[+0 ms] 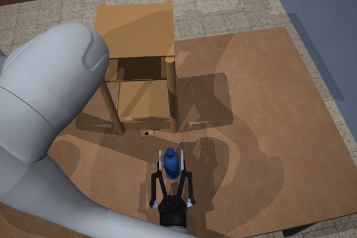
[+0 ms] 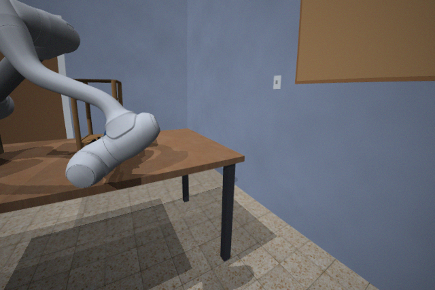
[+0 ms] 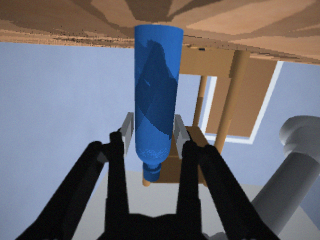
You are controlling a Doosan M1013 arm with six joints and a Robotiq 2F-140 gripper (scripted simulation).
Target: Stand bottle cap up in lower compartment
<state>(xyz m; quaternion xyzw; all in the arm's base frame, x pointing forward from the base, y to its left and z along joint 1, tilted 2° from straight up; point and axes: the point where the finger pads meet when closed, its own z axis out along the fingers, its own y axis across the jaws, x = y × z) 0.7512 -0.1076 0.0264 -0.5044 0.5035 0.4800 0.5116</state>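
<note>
My hand is 10 mm below the blue bottle. Also, from my hand: wooden shelving unit 280 mm to the left, 90 mm above, 80 mm behind.
</note>
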